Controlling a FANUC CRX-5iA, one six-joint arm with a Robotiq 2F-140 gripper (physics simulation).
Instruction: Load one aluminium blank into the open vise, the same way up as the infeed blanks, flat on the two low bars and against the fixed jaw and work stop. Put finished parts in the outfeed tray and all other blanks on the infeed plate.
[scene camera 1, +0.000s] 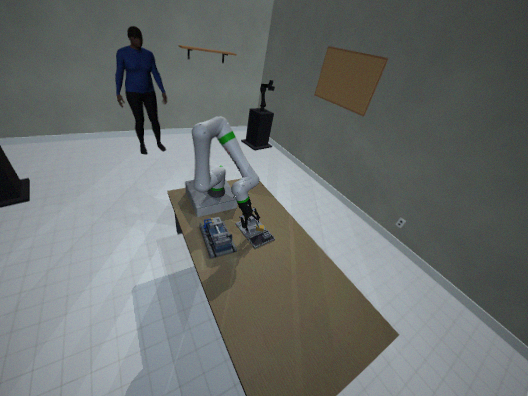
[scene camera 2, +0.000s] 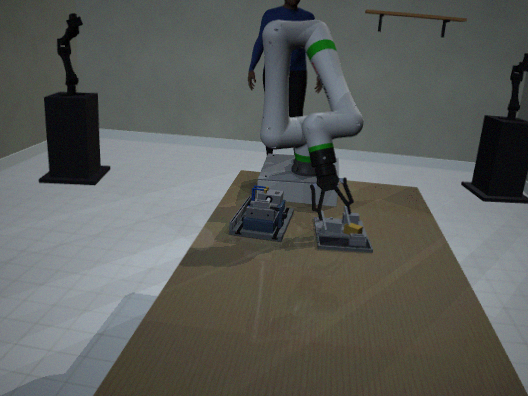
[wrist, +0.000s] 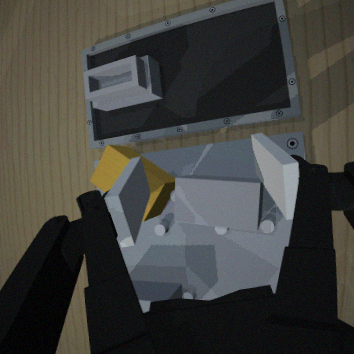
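Observation:
The grey blank lies flat on the infeed plate, beside short round pins. My gripper is partly closed around it but still open; a gap shows between the left pad and the blank in the wrist view. A yellow block sits tilted at the plate's edge, partly behind the left pad. Another grey block is partly hidden by the gripper. A pocketed grey part stands in the outfeed tray. The vise is beside the plate; its bars are hidden.
The robot's grey base stands behind the vise and plate on the wooden table. A person stands beyond the table. Black pedestals carry small black arms.

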